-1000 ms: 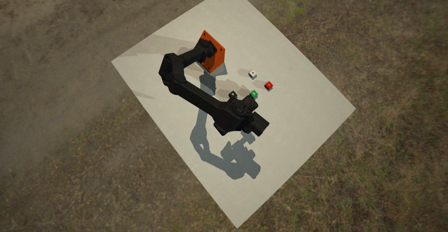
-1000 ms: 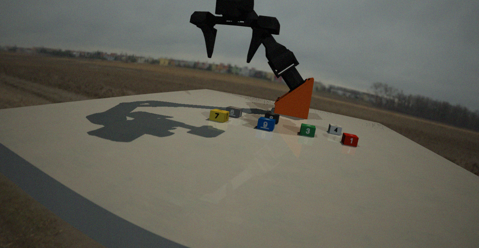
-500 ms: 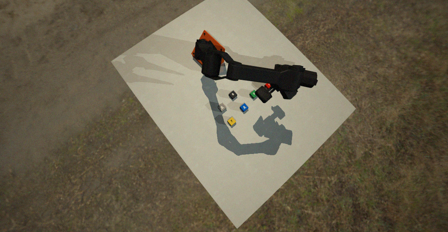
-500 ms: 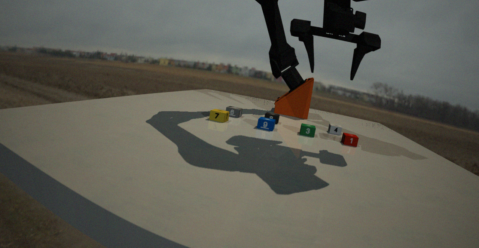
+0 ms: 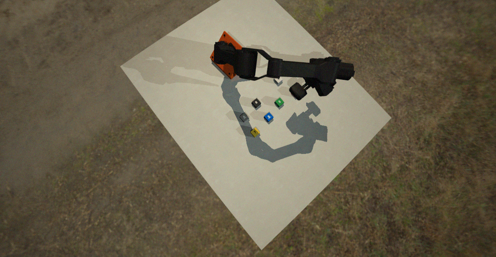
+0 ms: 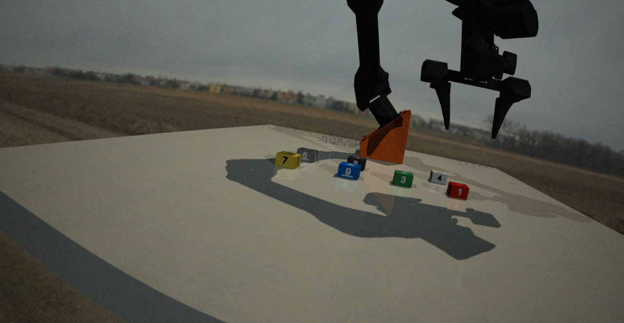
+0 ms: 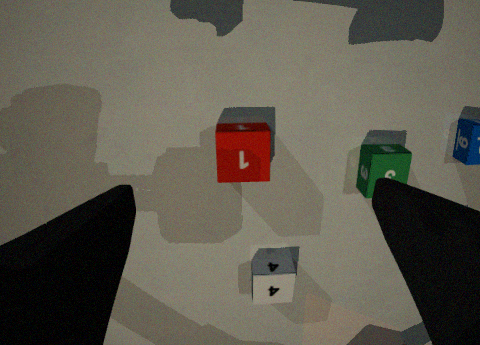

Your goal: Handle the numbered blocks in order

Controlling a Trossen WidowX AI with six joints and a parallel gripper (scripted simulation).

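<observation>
Now: the red block 20 mm behind my gripper tip and 90 mm below it. From my gripper tip the other things lie so: green block 3 (30 mm behind, 100 mm to the right, 90 mm below); then white block (120 mm behind, 30 mm to the right, 90 mm below); then blue block 9 (190 mm to the right, 90 mm below).
</observation>
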